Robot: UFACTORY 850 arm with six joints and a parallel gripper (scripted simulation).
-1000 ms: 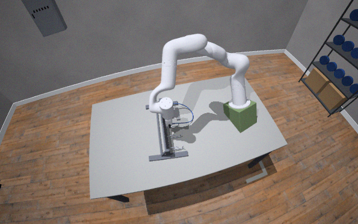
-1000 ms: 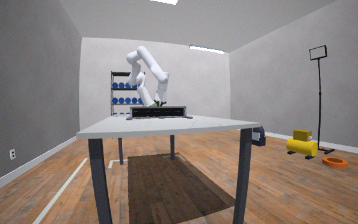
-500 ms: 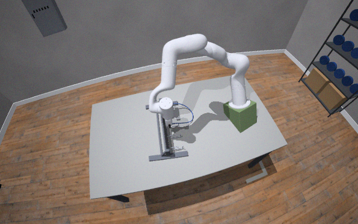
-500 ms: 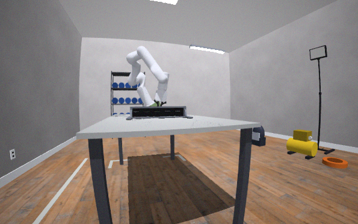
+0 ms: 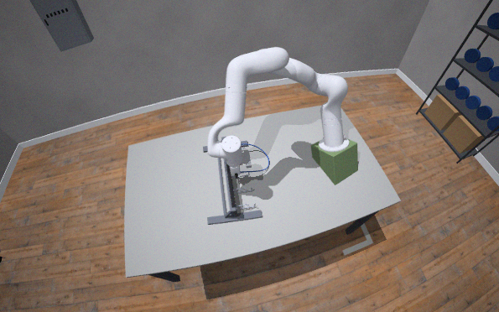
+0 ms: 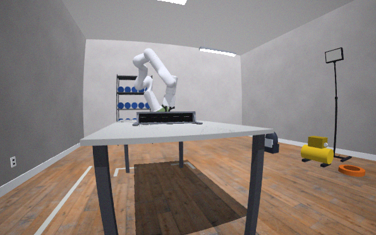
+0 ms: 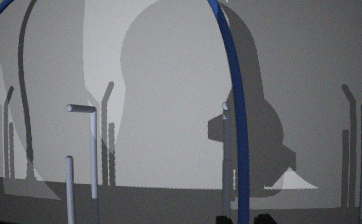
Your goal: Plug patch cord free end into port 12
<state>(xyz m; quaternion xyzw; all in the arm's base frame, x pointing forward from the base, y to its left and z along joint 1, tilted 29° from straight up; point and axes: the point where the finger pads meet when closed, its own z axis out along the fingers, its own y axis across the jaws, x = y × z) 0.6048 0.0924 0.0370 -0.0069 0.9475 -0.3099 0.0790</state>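
Right now the plug is 2 cm ahead of my hand and 1 cm below it.
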